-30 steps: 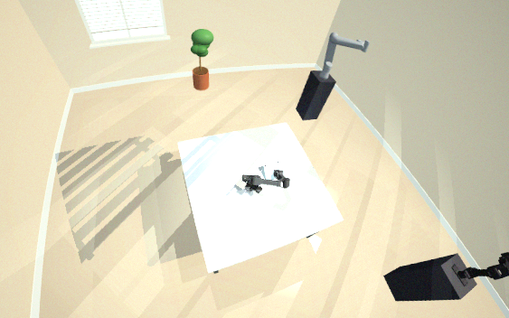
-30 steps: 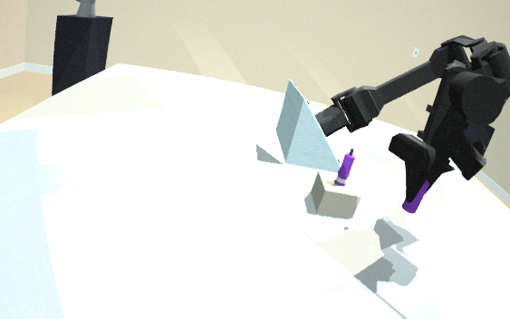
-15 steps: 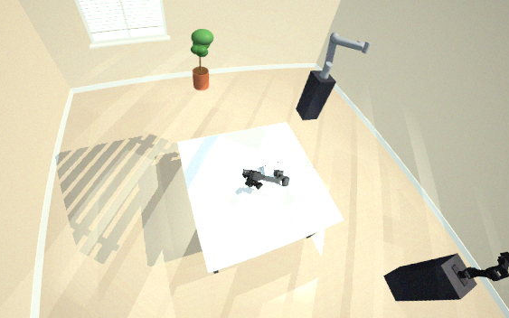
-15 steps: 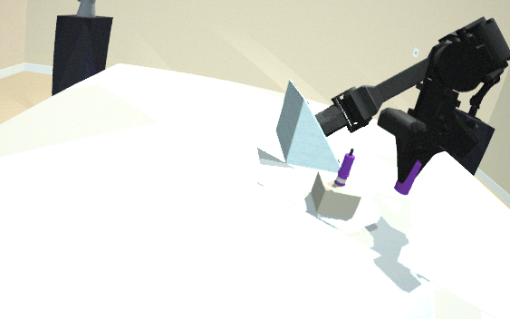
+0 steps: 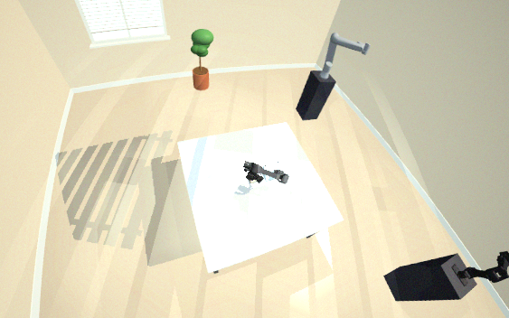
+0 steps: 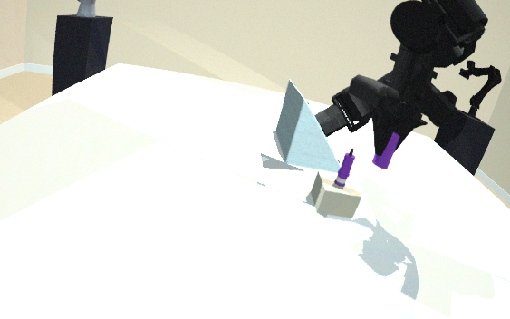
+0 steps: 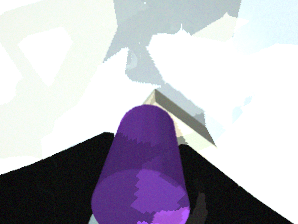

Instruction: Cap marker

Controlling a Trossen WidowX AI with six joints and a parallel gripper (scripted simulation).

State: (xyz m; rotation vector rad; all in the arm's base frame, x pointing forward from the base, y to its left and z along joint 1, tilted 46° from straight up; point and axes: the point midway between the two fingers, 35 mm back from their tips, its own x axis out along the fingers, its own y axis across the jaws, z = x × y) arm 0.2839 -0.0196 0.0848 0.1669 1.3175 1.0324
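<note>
Right now the beige holder block is 90 mm below my gripper tip, 40 mm to the right of it and 30 mm behind it. From my gripper tip the other things lie so: purple cap (10 mm above).
</note>
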